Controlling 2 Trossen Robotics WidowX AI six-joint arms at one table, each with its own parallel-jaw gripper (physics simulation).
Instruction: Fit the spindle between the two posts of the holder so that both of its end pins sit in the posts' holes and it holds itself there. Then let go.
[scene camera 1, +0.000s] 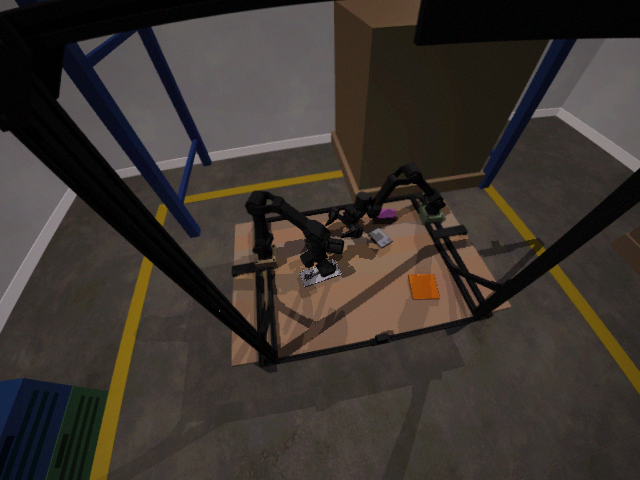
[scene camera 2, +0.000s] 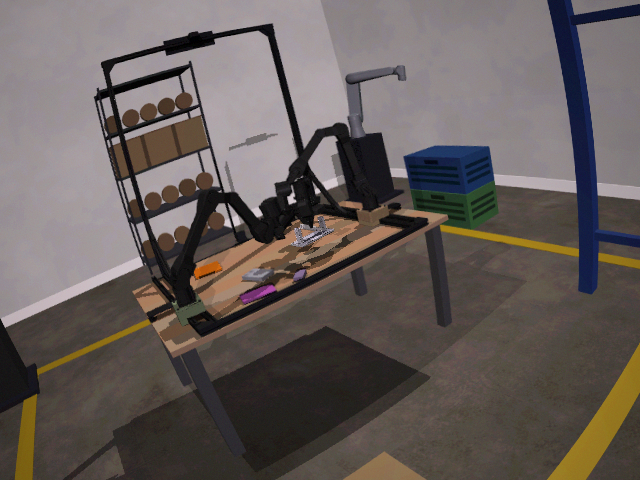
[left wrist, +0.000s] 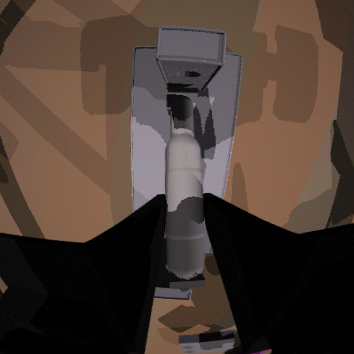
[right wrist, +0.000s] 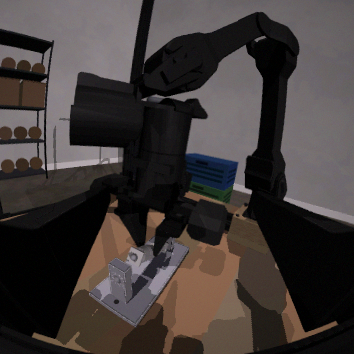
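The grey holder lies on the table, with one post at the top of the left wrist view and the other post nearest in the right wrist view. My left gripper is shut on the light grey spindle, over the base and lengthwise to it. The spindle's square end with its pin is apart from the nearest post in the right wrist view. Whether the other pin touches its post is hidden. My right gripper is open and empty, facing the holder from a distance.
A grey block, a magenta block and a small purple block lie on the right arm's side. An orange square lies farther off. Black frame bars run along the table edges.
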